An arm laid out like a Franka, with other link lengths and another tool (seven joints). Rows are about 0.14 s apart.
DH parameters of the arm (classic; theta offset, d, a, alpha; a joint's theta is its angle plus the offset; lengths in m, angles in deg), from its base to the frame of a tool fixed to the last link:
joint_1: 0 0.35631 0 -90
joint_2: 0 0 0 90
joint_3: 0 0.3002 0.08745 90
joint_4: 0 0 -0.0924 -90
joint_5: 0 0.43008 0 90
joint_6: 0 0 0.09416 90
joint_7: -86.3 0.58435 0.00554 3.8
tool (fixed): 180 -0.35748 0 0
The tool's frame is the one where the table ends.
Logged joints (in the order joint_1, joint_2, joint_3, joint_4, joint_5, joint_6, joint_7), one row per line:
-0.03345 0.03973 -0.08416 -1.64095 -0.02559 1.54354 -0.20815
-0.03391 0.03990 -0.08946 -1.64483 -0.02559 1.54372 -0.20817
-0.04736 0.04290 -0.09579 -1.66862 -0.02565 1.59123 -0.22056
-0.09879 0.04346 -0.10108 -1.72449 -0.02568 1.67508 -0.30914
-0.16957 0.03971 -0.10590 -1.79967 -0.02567 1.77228 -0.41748
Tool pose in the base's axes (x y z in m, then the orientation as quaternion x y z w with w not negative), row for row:
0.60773 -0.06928 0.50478 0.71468 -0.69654 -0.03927 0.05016
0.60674 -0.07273 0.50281 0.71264 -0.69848 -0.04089 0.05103
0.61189 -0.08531 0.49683 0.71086 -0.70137 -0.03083 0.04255
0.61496 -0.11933 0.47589 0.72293 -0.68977 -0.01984 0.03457
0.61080 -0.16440 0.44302 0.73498 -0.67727 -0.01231 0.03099
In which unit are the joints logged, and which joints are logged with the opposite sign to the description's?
The joints are logged in radians. Opposite sign: joint_2.
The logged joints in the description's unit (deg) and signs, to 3 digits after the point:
-1.917 -2.276 -4.822 -94.020 -1.466 88.438 -11.926
-1.943 -2.286 -5.126 -94.242 -1.466 88.449 -11.927
-2.714 -2.458 -5.488 -95.605 -1.470 91.171 -12.637
-5.660 -2.490 -5.791 -98.806 -1.471 95.975 -17.712
-9.716 -2.275 -6.068 -103.113 -1.471 101.544 -23.920

